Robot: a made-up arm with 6 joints.
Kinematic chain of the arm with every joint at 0, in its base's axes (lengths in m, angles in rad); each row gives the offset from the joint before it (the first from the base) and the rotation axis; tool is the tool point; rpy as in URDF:
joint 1: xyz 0 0 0.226 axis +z
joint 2: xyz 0 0 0 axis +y
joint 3: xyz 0.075 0 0.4 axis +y
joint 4: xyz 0.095 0 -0.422 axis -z
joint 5: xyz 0 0 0 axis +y
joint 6: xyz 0.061 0 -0.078 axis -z
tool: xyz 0 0 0 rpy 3.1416 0 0
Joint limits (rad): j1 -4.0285..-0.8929 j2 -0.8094..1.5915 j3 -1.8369..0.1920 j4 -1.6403..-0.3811 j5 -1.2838..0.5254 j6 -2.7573..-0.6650
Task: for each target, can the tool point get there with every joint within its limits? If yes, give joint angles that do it. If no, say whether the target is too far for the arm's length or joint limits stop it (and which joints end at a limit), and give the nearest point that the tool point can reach.
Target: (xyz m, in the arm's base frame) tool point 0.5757 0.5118 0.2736
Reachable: no: joint limits stop it (at a limit: joint 2, joint 3, joint 5) | nearest point 0.0983 0.0874 0.1558 | short by 0.650 m
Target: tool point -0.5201 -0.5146 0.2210
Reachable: yes | joints -2.4250 0.6284 -1.3733 -0.9759 0.0618 -1.6908
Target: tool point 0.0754 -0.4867 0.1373
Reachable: yes | joints -1.5907 0.4647 -0.7135 -1.1823 -0.5262 -1.4144
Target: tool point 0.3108 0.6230 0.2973
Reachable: no: joint limits stop it (at a limit: joint 2, joint 3, joint 4, joint 5) | nearest point 0.0583 0.1168 0.1606 | short by 0.582 m
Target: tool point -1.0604 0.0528 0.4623
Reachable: no: too far | nearest point -0.8317 0.0414 0.4113 | short by 0.235 m
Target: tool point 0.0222 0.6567 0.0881
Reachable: no: joint limits stop it (at a limit: joint 1, joint 4, joint 5) | nearest point -0.3167 0.3805 0.0881 | short by 0.437 m
